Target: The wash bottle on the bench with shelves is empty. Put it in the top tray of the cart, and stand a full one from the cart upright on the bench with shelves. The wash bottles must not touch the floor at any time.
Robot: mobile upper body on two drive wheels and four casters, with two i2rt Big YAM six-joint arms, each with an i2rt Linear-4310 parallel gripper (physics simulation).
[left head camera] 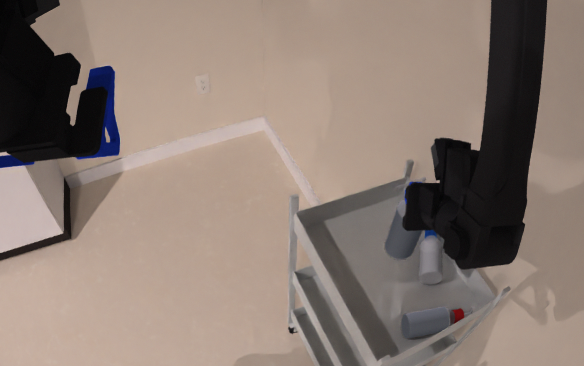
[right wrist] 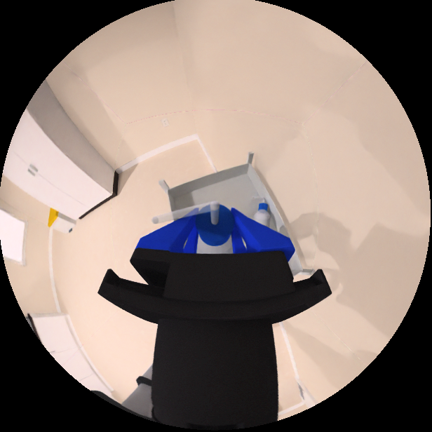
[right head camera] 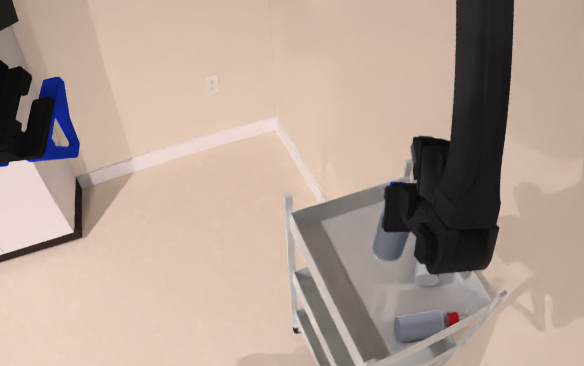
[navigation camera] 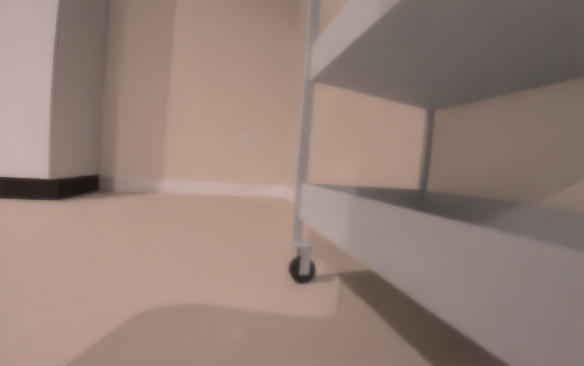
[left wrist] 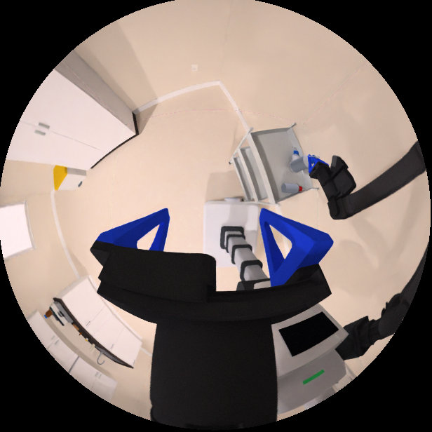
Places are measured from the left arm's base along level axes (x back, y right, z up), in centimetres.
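Where they show: left gripper, fingertip midpoint: point(left head camera: 73, 152) point(right head camera: 40, 155); right gripper, fingertip midpoint: point(left head camera: 414, 193).
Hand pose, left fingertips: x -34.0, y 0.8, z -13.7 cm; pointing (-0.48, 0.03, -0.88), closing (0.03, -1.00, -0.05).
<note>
After its pixels a point has its place.
A grey wash bottle point(left head camera: 401, 234) @[x -50.7, y 39.5, z -47.4 cm] point(right head camera: 390, 244) @[x -50.1, y 40.3, z -49.1 cm] point(left wrist: 299, 164) with a blue cap is held roughly upright over the cart's top tray point(left head camera: 345, 220) @[x -76.4, y 35.2, z -74.7 cm] point(right head camera: 340, 216) @[x -77.9, y 34.7, z -74.7 cm]. My right gripper point(left wrist: 310, 155) point(right wrist: 214, 212) is shut on it near the cap. Whether its base touches the tray is unclear. A paler blue-capped bottle point(left head camera: 430, 260) @[x -58.7, y 53.6, z -68.9 cm] point(right head camera: 426, 276) @[x -55.4, y 53.4, z -69.8 cm] point(right wrist: 262, 217) lies beside it in the tray. A red-capped bottle point(left head camera: 425, 322) @[x -42.6, y 49.4, z -68.9 cm] point(right head camera: 419, 326) @[x -42.4, y 49.8, z -69.0 cm] point(left wrist: 291, 188) lies on its side near the tray's handle end. Fill levels cannot be told. My left gripper point(left wrist: 214, 212) is open and empty, away from the cart.
The cart's lower shelves and a caster point(navigation camera: 302, 269) @[x -72.4, y 23.6, z -137.7 cm] show below the tray. A white cabinet point(left head camera: 30, 210) @[x -107.0, y -96.4, z -109.9 cm] point(right head camera: 35, 210) @[x -105.8, y -99.3, z -109.2 cm] point(navigation camera: 27, 90) @[x -107.1, y -96.2, z -93.6 cm] with a dark base stands at left. A dark-topped bench point(left wrist: 92, 337) shows at the lower left of the left wrist view. Walls meet behind the cart.
</note>
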